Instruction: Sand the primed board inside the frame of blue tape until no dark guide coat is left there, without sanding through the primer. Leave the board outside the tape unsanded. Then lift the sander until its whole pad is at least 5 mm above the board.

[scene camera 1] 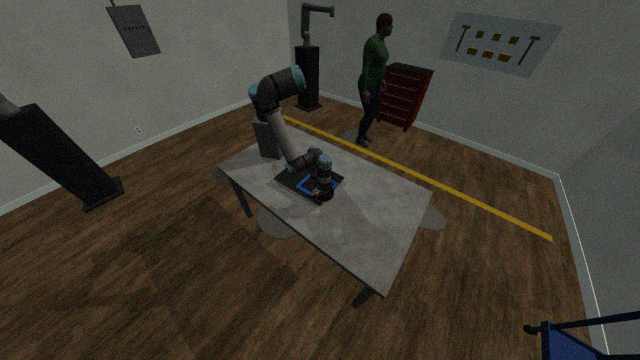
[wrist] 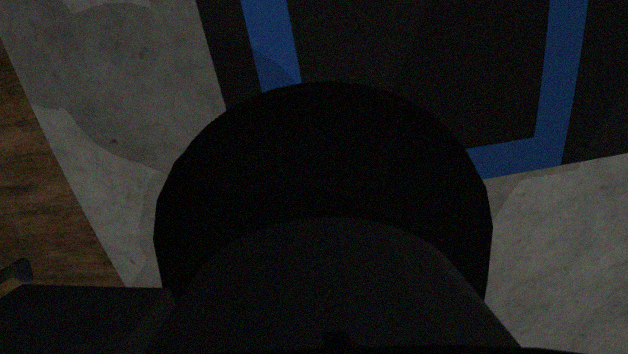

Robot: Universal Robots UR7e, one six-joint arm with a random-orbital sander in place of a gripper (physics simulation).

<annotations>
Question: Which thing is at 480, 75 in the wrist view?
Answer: A dark guide coat.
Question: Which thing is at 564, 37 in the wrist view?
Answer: A blue tape.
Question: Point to a dark guide coat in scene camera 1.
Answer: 290, 180
</annotations>
